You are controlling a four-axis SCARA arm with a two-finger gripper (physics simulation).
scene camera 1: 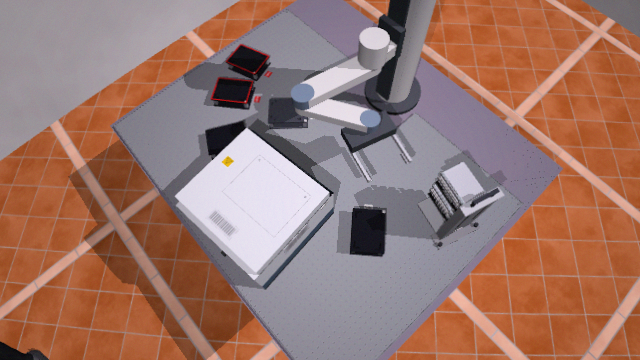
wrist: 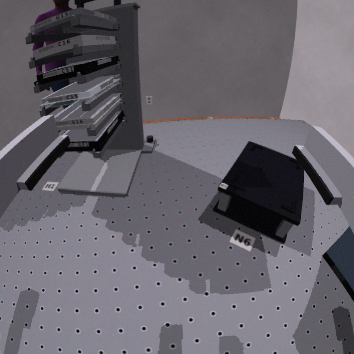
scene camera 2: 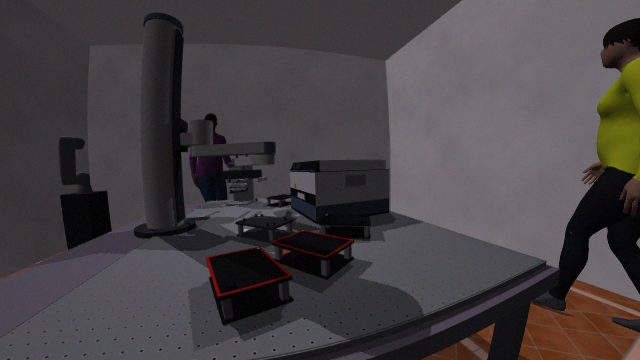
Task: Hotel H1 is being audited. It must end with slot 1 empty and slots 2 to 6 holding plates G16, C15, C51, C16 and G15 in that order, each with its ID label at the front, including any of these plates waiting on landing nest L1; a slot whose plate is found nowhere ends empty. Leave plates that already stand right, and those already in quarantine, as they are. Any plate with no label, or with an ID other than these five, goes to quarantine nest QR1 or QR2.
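Places are measured from the arm's base along level axes (x back, y right, z up), in millimetres.
Pixels of known places: gripper, between the fingertips: (scene camera 1: 390,171) (wrist: 181,125) (scene camera 2: 252,178); arm's base, origin of its link: (scene camera 1: 392,91) (scene camera 2: 166,229).
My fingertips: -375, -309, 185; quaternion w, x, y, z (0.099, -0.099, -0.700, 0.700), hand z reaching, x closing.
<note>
Ahead of a thing's pixels: the offset from my fingertips to its middle, as dx, dy, dz. "spot": to the spot under its first point.
Hotel H1 @[+83, -241, -3] (scene camera 1: 452,223) (wrist: 131,75) stands at the right in scene camera 1 and upper left in the wrist view. From the top its front labels read G15 @[+101, -211, +97] (wrist: 62,18), C16 @[+101, -211, +61] (wrist: 64,44), C51 @[+101, -211, +26] (wrist: 67,71), C15 @[+101, -211, -10] (wrist: 72,97) and G16 @[+101, -211, -45] (wrist: 78,122). A dark plate @[+101, -211, -81] (wrist: 82,146) lies lowest; its small label is hard to read. Two red-rimmed quarantine nests @[spot: -168, +760, -122] (scene camera 1: 232,91) @[spot: -16, +882, -122] (scene camera 2: 247,270) hold no visible plate. Landing nest L1 cannot be told by label. My gripper (scene camera 1: 390,170) (wrist: 181,125) is open and empty, above the table, short of the hotel.
Black nest N6 @[-174, -81, -145] (scene camera 1: 369,231) (wrist: 265,180) stands beside the hotel. A white instrument @[-421, +228, -44] (scene camera 1: 255,200) (scene camera 2: 345,190) is a large obstacle. A dark nest @[-325, +589, -145] (scene camera 1: 225,137) (scene camera 2: 346,220) stands near its corner; another with pegs @[-54, +516, -142] (scene camera 1: 285,112) (scene camera 2: 265,221) is under the arm's elbow.
</note>
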